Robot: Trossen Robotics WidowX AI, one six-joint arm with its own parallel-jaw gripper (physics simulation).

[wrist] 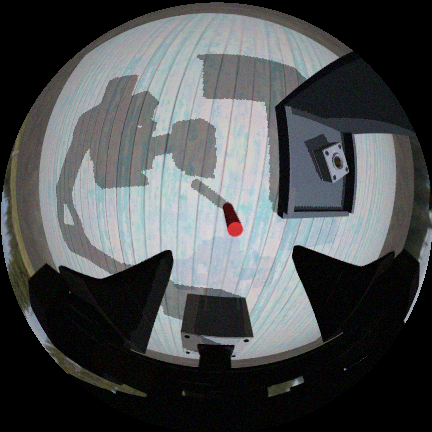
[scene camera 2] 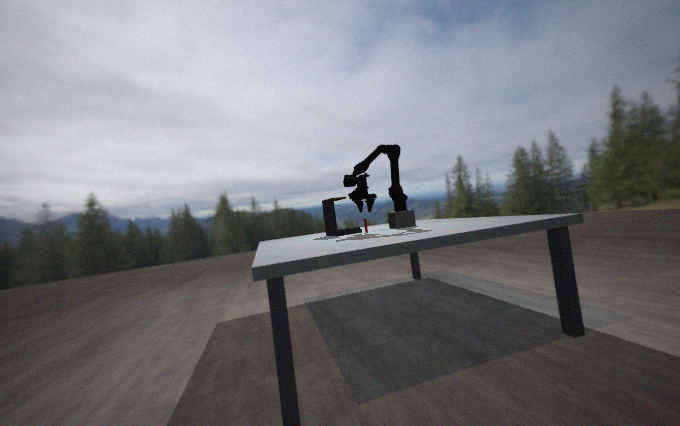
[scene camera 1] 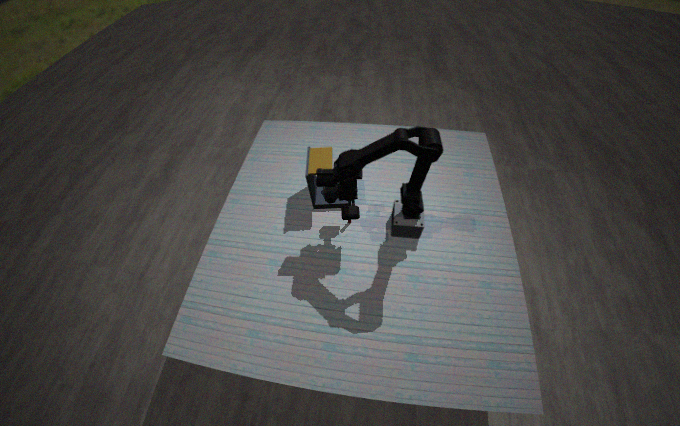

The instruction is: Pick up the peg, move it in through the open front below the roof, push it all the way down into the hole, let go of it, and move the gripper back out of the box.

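Places are measured from the arm's base along level axes (x left, y back, z up), in millimetres.
Pixels of known places: gripper, fingertip midpoint: [wrist: 234, 255] [scene camera 2: 365, 212] [scene camera 1: 350, 207]; arm's base at its link origin: [wrist: 215, 349] [scene camera 2: 401, 210] [scene camera 1: 411, 211].
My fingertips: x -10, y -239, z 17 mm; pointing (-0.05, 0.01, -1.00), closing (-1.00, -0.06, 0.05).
For each thing: its top centre in the pictures, then the offset to it from my fingertips. "spot": a spot on its surface instead. Level surfaces: height alone.
- red peg at its top centre: [wrist: 234, 229] [scene camera 1: 349, 211] [scene camera 2: 364, 218] dz -36, dx -5, dy -5 mm
- dark box at its top centre: [scene camera 1: 328, 159] [scene camera 2: 339, 198] dz +108, dx -157, dy -84 mm
- yellow roof at a spot on its surface: [scene camera 1: 320, 159] spot: dz +108, dx -157, dy -115 mm
- light square block at a spot on its surface: [wrist: 335, 162] spot: dz -87, dx -172, dy -91 mm
- table at its surface level: dz -115 mm
- box's low side rim at a spot on its surface: [wrist: 283, 165] spot: dz -100, dx -77, dy -69 mm
The red peg [scene camera 1: 349, 221] [scene camera 2: 365, 225] [wrist: 233, 220] stands upright on the table beside the box. In scene camera 1 the arm covers most of it. My gripper [scene camera 1: 350, 212] [scene camera 2: 365, 211] [wrist: 234, 255] is open and empty, pointing down above the peg. A gap shows between the fingertips and the peg's top in scene camera 2. The dark box [scene camera 2: 329, 216] [wrist: 305, 135] has a yellow roof [scene camera 1: 320, 159] [scene camera 2: 339, 199]. Inside, a light square block [wrist: 335, 162] with the round hole sits turned on the box floor; the arm hides it in scene camera 1.
The arm's grey base [scene camera 1: 407, 226] [scene camera 2: 401, 219] [wrist: 217, 315] stands on the table [scene camera 1: 426, 326] [scene camera 2: 451, 234], to the right of the peg in both scene views. The box's low side rim [wrist: 283, 165] faces the peg. Shadows of the arm and box lie on the table.
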